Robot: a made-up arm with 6 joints.
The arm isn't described. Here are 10 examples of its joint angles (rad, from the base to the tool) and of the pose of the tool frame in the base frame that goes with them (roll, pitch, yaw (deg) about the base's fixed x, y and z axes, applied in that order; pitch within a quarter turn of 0, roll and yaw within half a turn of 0; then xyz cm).
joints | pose
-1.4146 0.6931 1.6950 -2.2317 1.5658 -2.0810 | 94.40 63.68 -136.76 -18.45 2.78 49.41
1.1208 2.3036 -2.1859 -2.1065 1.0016 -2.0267 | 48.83 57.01 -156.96 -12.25 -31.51 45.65
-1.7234 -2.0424 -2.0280 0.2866 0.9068 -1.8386 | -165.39 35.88 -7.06 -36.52 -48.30 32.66
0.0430 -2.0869 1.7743 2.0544 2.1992 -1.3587 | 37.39 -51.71 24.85 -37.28 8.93 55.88
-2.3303 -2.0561 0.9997 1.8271 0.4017 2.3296 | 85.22 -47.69 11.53 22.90 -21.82 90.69
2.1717 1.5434 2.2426 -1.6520 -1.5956 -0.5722 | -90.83 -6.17 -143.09 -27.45 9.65 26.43
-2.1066 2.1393 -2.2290 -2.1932 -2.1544 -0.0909 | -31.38 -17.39 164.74 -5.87 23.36 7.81
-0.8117 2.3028 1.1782 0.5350 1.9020 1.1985 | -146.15 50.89 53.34 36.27 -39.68 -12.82
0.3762 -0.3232 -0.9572 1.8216 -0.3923 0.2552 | 136.15 -37.86 -127.77 47.02 -16.54 79.27
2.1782 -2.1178 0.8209 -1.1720 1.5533 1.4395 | -42.39 17.60 108.96 -39.71 12.44 -4.36
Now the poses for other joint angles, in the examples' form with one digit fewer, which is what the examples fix.
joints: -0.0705 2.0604 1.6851 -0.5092 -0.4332 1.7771
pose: 158.5 -44.1 -86.3 3.6 -57.7 42.5
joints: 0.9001 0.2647 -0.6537 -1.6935 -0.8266 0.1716
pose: 170.1 37.1 69.1 13.2 21.3 51.0
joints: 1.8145 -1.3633 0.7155 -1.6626 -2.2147 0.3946
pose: 121.8 2.6 -126.6 -7.9 -13.8 33.3
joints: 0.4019 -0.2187 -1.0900 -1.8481 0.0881 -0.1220
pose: 75.6 28.1 70.5 -32.7 15.5 42.6
